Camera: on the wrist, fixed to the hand. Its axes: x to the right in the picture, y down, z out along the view.
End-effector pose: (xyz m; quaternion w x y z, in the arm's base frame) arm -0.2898 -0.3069 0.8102 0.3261 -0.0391 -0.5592 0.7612
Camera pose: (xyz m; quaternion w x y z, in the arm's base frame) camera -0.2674 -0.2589 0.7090 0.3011 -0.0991 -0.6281 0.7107
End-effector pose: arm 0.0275 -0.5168 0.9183 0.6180 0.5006 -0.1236 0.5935
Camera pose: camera -0.0774 -0.4787 0.8943 0.6467 0.4244 -0.1927 0.6038
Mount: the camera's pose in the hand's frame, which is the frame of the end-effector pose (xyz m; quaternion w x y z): -0.0225 0.0708 -0.0867 0.9942 -0.1012 0.0112 0.0334
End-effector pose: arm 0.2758 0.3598 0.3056 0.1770 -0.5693 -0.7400 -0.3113
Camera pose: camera 0.3417 0.2971 0.3745 0.1371 -0.6052 -0.6833 -0.3849
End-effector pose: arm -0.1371 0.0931 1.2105 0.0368 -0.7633 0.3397 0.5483
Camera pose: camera -0.1100 0.0124 1.2866 0.0628 0.7574 -0.3082 -0.5722
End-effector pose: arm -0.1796 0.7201 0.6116 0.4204 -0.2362 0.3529 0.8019
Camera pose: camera -0.2200 0.6143 0.5974 0.3633 -0.2746 0.2823 0.8443
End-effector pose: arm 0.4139 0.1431 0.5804 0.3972 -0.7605 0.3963 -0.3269
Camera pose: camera 0.3086 0.1064 0.5560 0.3244 -0.7794 0.4569 -0.2802
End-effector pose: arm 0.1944 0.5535 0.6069 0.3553 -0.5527 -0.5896 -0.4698
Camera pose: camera 0.2585 0.4606 0.6237 0.3196 -0.5999 -0.5162 -0.5211
